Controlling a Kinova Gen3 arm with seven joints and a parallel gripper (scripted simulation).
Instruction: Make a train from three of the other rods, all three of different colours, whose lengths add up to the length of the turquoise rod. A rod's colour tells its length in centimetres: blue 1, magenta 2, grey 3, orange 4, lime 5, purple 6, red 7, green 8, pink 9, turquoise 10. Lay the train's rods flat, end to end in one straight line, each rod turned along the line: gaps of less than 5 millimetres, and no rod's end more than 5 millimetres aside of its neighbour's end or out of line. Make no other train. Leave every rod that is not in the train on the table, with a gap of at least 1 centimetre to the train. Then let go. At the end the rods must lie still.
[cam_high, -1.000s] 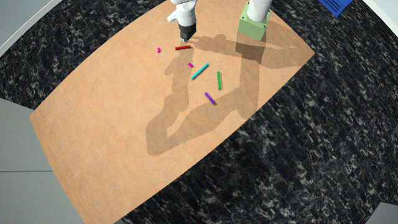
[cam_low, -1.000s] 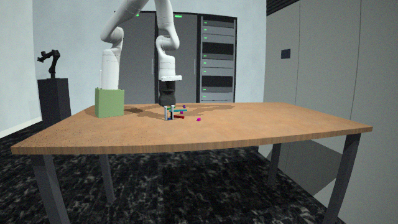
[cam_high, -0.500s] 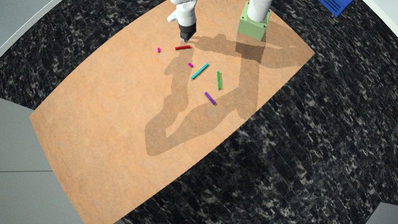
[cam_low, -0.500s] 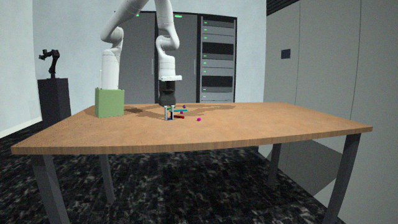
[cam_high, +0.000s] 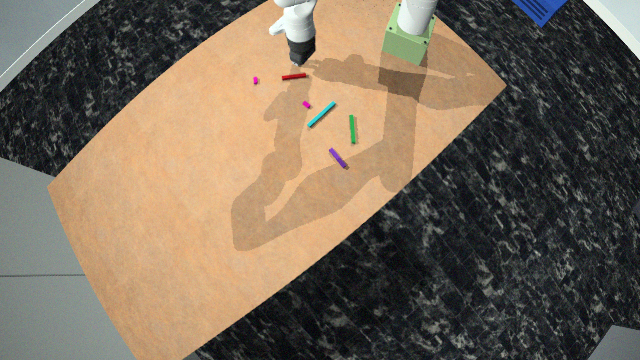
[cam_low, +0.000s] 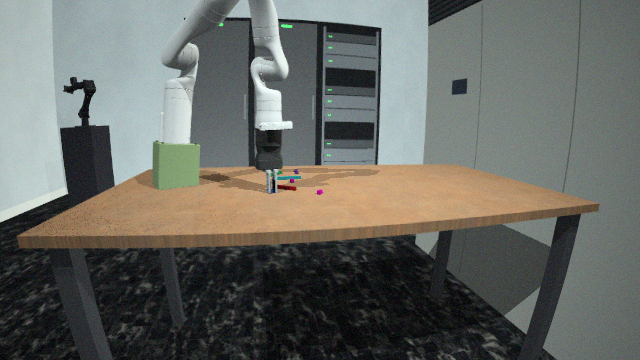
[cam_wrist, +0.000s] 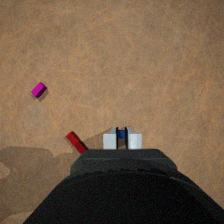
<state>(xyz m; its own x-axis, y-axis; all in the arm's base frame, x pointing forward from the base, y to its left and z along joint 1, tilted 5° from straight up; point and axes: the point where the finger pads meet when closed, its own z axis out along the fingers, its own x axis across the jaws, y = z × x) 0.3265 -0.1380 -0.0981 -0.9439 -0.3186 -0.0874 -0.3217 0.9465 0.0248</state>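
Right now my hand is 4 cm to the right of the red rod, 4 cm short of it and 1 cm above it. From my hand the other things lie so: turquoise rod (19 cm to the left, 5 cm ahead, 1 cm below); then blue rod (1 cm below); then green rod (27 cm to the left, 1 cm below, 1 cm ahead).
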